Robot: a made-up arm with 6 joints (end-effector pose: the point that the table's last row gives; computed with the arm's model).
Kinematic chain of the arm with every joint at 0, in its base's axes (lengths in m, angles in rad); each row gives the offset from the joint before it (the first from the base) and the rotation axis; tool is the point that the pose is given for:
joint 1: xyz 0 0 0.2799 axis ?
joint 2: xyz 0 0 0 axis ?
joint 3: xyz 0 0 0.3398 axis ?
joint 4: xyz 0 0 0 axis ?
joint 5: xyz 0.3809 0 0 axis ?
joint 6: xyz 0 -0.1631 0 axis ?
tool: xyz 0 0 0
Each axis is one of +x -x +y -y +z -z.
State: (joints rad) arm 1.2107 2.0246 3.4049 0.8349 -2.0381 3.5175
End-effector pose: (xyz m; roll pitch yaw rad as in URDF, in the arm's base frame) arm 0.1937 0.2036 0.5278 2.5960 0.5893 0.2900
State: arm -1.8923 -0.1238 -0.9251 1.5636 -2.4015 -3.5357
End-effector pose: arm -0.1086 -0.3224 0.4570 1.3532 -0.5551 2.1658
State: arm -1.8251 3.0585 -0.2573 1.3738 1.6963 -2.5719
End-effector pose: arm 0.0634 0.3706 -0.1502 -1.9886 0.2146 -0.3462
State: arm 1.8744 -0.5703 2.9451 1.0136 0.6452 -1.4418
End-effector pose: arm 0.2280 -0.4394 0.2980 -3.0541 0.6283 -1.9499
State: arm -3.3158 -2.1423 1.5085 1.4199 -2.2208 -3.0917
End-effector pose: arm 0.5359 -0.0694 -0.2304 -1.2773 -0.4110 1.9350
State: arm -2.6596 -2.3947 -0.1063 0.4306 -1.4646 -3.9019
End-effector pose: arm 0.4032 0.3782 0.2727 -2.0006 -0.7397 3.0269
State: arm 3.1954 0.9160 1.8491 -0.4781 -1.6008 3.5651
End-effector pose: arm -0.5636 0.1147 0.7482 3.0529 0.5853 -2.5034
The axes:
joint 1: +z
joint 2: +y
joint 3: -y
joint 4: -x
joint 5: -y
joint 6: -x

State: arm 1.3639 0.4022 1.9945 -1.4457 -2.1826 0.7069
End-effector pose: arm 0.0788 0.2763 0.9769 -0.7329 0.6090 2.7947
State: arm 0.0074 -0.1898 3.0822 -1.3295 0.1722 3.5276
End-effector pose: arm -0.4621 -0.0424 0.7211 0.9689 0.1695 -2.9646
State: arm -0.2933 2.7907 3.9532 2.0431 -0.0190 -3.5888
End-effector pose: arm 0.1504 0.0321 0.3681 1.5857 -1.1708 -0.3368
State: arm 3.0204 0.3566 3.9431 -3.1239 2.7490 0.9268
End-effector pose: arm 0.2051 -0.1893 0.4370 2.2387 -0.8374 3.0103
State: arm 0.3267 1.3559 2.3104 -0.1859 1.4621 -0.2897
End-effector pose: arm 0.5977 0.0333 0.6458 -2.9935 -0.7118 -2.5698
